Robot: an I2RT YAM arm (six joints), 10 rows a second.
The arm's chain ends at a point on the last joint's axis. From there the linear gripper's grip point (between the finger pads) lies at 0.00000 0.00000 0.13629 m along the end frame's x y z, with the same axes.
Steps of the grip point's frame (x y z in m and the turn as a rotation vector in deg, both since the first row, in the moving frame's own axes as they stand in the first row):
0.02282, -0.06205, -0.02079, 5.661, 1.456, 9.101
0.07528, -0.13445, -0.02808, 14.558, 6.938, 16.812
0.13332, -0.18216, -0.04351, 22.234, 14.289, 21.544
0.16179, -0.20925, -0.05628, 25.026, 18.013, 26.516
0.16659, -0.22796, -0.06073, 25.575, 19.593, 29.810
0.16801, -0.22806, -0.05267, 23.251, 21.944, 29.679
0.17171, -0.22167, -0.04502, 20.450, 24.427, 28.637
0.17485, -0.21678, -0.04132, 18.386, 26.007, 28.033
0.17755, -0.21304, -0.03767, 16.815, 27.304, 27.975
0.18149, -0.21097, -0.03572, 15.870, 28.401, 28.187
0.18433, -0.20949, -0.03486, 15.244, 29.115, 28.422
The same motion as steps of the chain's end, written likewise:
0.01831, -0.04894, -0.02008, 5.661, 1.456, 9.101
0.05422, -0.10316, -0.02276, 14.558, 6.938, 16.812
0.09165, -0.13854, -0.02943, 22.234, 14.289, 21.544
0.10924, -0.16410, -0.03736, 25.026, 18.013, 26.516
0.10934, -0.18445, -0.04022, 25.575, 19.593, 29.810
0.10706, -0.19082, -0.03246, 23.251, 21.944, 29.679
0.10727, -0.19129, -0.02492, 20.450, 24.427, 28.637
0.10827, -0.19139, -0.02121, 18.386, 26.007, 28.033
0.10909, -0.19176, -0.01729, 16.815, 27.304, 27.975
0.11125, -0.19252, -0.01476, 15.870, 28.401, 28.187
0.11295, -0.19298, -0.01349, 15.244, 29.115, 28.422

